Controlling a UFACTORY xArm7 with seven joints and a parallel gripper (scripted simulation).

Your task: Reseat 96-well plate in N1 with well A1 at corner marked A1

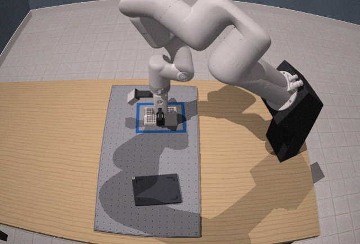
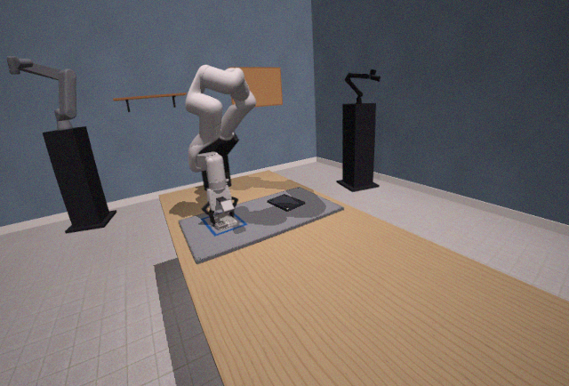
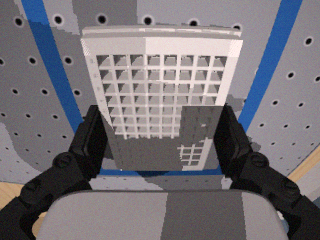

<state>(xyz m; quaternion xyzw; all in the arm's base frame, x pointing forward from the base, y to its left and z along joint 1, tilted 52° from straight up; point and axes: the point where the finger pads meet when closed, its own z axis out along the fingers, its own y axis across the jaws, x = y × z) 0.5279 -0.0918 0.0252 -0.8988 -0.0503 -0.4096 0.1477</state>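
Right now my hand is 10 mm above the white 96-well plate. Round my hand: dark plate nest N1 (320 mm to the left, 80 mm behind, 10 mm below).
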